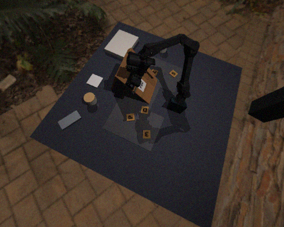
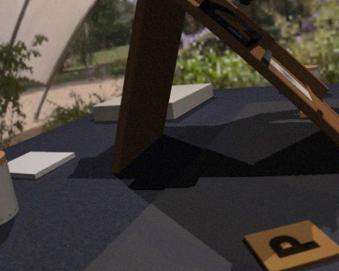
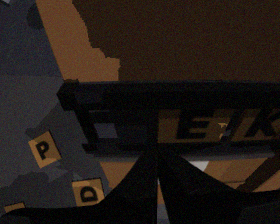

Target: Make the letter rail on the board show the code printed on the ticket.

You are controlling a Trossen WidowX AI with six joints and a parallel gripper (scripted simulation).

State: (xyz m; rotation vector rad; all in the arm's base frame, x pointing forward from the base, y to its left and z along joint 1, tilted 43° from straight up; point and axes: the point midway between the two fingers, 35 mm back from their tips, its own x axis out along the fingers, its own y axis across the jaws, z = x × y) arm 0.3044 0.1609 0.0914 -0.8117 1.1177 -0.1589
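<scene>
The letter tile is 20 cm to the left of my gripper tip, 20 cm below it and 9 cm behind it. Also, from my gripper tip: white block 36 cm ahead, 35 cm to the right, 18 cm below; then white card 33 cm ahead, 20 cm below, 9 cm to the left; then white ticket 10 cm below, 4 cm behind, 3 cm to the right.
</scene>
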